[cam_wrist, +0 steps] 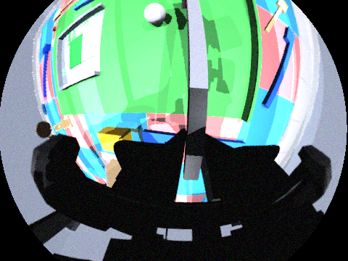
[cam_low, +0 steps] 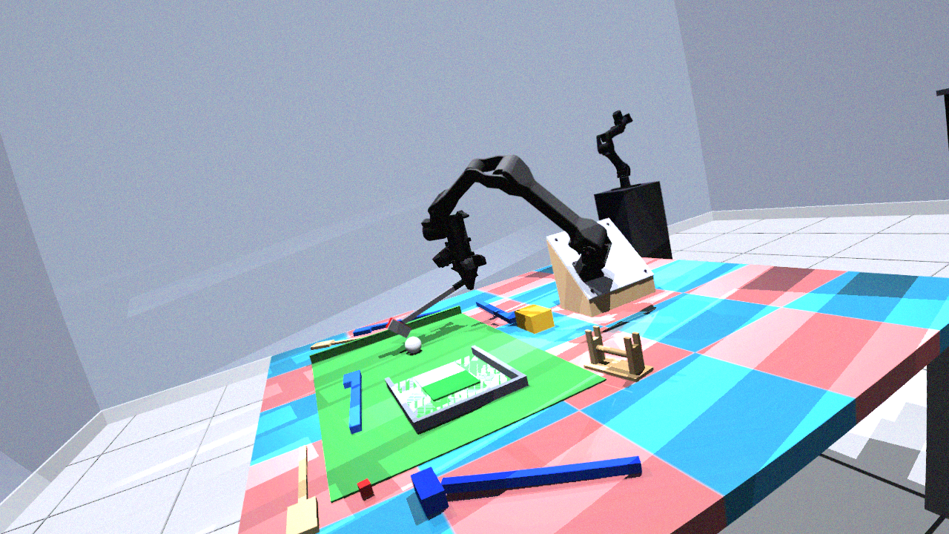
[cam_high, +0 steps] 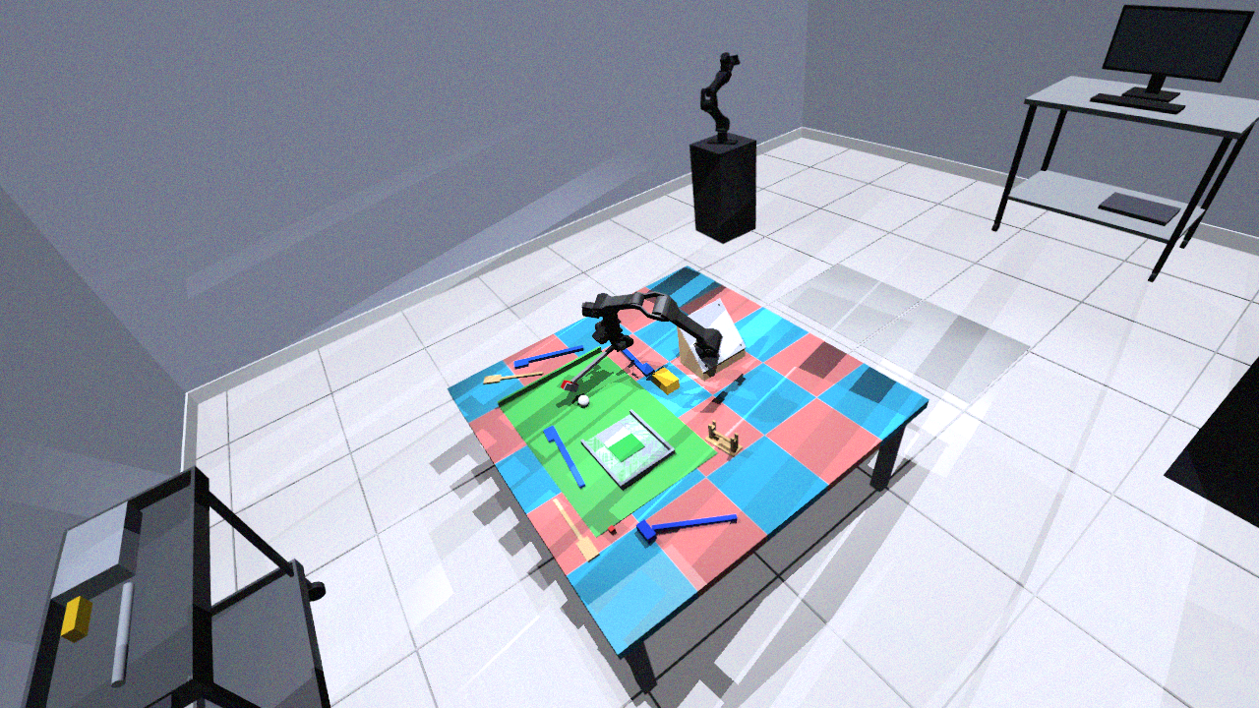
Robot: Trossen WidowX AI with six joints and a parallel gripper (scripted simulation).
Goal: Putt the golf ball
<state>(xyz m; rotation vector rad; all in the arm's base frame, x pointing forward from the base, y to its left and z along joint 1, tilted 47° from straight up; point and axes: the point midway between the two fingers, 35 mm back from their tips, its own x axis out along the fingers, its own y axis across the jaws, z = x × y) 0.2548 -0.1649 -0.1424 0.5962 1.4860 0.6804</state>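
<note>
Right now the yellow block is 190 mm to the left of my gripper tip, 90 mm behind it and 80 mm below it. The rest, counted from my gripper tip: wooden rack 550 mm to the left, 70 mm below, 70 mm behind; then white golf ball 210 mm ahead, 80 mm to the left, 80 mm below; then red cube 590 mm to the left, 400 mm ahead, 90 mm below.
</note>
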